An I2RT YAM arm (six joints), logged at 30 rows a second.
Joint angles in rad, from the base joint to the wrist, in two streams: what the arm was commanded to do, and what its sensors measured. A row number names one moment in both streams.
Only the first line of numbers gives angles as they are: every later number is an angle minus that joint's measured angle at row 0.
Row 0, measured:
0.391, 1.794, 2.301, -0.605, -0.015, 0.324
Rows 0 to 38, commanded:
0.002, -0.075, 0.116, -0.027, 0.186, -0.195
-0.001, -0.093, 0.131, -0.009, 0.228, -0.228
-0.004, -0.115, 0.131, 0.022, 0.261, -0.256
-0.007, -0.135, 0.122, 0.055, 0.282, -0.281
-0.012, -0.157, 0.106, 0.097, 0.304, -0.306
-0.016, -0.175, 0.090, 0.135, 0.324, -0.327
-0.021, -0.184, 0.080, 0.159, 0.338, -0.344
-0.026, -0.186, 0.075, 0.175, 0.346, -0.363
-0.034, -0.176, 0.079, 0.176, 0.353, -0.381
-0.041, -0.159, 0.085, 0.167, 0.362, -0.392
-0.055, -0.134, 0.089, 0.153, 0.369, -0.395
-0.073, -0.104, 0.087, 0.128, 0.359, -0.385
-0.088, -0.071, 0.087, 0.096, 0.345, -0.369
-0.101, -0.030, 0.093, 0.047, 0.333, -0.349
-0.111, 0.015, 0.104, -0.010, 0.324, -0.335
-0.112, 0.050, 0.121, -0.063, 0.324, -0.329
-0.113, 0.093, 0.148, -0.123, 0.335, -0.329
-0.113, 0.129, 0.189, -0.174, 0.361, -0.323
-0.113, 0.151, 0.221, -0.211, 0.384, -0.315
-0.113, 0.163, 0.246, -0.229, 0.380, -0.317
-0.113, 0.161, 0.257, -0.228, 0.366, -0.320
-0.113, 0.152, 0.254, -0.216, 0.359, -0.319
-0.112, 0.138, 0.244, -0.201, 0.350, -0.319
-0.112, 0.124, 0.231, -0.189, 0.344, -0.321
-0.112, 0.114, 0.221, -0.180, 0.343, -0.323
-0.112, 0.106, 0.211, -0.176, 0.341, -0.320
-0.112, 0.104, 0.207, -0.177, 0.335, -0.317
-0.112, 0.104, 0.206, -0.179, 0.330, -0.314
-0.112, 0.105, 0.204, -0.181, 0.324, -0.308
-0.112, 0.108, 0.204, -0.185, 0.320, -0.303
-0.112, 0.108, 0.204, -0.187, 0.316, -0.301
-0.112, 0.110, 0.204, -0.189, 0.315, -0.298
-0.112, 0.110, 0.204, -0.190, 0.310, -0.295
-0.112, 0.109, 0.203, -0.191, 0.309, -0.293
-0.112, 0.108, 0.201, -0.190, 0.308, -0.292
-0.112, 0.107, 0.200, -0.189, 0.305, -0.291
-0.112, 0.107, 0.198, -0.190, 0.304, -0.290
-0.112, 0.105, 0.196, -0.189, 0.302, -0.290
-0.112, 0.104, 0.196, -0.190, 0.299, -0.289
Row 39, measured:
-0.114, 0.104, 0.191, -0.187, 0.317, -0.302
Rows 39 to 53, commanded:
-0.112, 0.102, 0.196, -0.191, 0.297, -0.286
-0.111, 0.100, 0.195, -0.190, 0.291, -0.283
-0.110, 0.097, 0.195, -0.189, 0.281, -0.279
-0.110, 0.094, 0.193, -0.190, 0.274, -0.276
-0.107, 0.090, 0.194, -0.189, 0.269, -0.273
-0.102, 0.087, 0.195, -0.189, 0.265, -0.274
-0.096, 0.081, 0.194, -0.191, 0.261, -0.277
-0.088, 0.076, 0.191, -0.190, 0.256, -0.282
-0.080, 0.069, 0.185, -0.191, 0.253, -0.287
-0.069, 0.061, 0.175, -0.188, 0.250, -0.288
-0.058, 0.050, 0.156, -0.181, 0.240, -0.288
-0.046, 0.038, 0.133, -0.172, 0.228, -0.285
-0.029, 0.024, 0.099, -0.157, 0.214, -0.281
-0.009, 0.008, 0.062, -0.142, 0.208, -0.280
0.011, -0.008, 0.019, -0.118, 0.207, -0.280
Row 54, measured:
-0.035, 0.053, 0.093, -0.165, 0.246, -0.295
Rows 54 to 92, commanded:
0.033, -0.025, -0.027, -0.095, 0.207, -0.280
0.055, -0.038, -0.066, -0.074, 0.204, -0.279
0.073, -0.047, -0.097, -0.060, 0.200, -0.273
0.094, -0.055, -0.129, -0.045, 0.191, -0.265
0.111, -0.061, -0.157, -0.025, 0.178, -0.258
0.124, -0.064, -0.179, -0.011, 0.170, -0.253
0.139, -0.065, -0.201, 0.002, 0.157, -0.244
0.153, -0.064, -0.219, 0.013, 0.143, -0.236
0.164, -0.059, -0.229, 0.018, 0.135, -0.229
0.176, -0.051, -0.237, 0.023, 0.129, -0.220
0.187, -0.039, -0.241, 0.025, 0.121, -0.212
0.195, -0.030, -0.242, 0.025, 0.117, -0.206
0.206, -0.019, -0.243, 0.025, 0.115, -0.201
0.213, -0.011, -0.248, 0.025, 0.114, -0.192
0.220, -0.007, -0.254, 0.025, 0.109, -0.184
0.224, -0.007, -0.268, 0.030, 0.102, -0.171
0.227, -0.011, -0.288, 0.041, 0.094, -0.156
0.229, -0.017, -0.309, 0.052, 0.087, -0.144
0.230, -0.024, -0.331, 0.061, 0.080, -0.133
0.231, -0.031, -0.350, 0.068, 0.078, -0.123
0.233, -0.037, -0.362, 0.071, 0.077, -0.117
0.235, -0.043, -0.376, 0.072, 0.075, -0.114
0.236, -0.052, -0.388, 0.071, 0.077, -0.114
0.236, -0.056, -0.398, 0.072, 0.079, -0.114
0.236, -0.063, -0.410, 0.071, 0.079, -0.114
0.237, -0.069, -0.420, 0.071, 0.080, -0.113
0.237, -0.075, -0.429, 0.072, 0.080, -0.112
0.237, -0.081, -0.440, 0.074, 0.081, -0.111
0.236, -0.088, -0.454, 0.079, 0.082, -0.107
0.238, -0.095, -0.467, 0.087, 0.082, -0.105
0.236, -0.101, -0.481, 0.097, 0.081, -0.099
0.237, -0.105, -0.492, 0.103, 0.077, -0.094
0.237, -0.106, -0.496, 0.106, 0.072, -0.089
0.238, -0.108, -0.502, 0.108, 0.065, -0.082
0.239, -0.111, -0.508, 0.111, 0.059, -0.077
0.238, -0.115, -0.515, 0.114, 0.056, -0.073
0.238, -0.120, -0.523, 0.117, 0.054, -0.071
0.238, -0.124, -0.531, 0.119, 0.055, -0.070
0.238, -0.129, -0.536, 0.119, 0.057, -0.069
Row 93, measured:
0.233, -0.086, -0.505, 0.089, 0.071, -0.105
